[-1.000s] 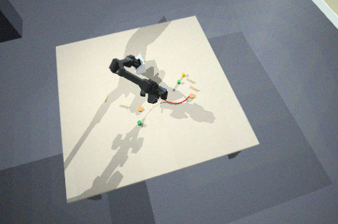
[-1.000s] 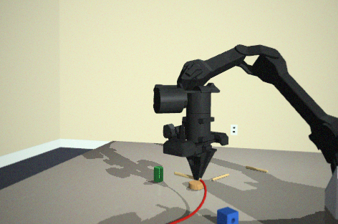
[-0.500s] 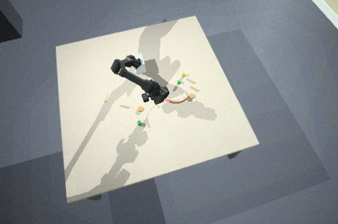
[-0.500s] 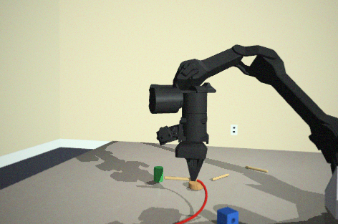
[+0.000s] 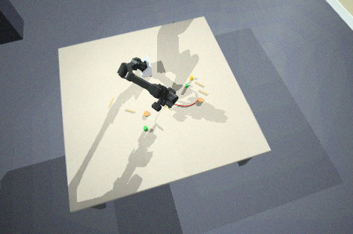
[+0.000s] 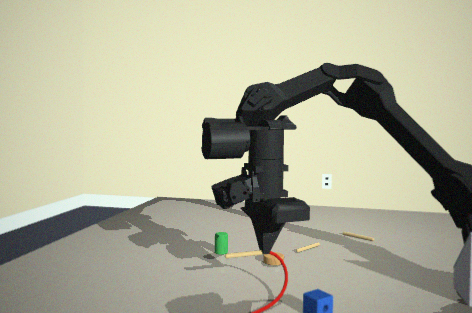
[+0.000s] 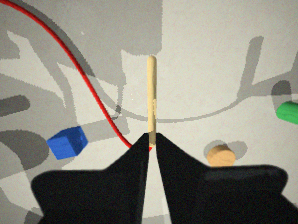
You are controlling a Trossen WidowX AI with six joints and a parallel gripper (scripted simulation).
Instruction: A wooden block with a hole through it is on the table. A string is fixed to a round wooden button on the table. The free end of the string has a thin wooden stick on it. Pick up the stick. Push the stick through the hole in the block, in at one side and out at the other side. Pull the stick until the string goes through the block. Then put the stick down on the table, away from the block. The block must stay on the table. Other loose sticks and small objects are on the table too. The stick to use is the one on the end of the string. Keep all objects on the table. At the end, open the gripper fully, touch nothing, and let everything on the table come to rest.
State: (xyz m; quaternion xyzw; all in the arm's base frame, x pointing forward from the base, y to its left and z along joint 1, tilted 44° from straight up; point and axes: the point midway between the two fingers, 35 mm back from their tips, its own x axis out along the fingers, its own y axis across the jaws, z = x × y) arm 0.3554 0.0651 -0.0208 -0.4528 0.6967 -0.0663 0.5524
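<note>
The thin wooden stick lies 10 mm to the left of my gripper tip and 10 mm ahead of it. The rest, counted from my gripper tip: wooden disc (140 mm to the right, 50 mm below); green cylinder (210 mm to the left, 130 mm behind, 40 mm below); blue block (90 mm behind, 80 mm to the left, 40 mm below).
</note>
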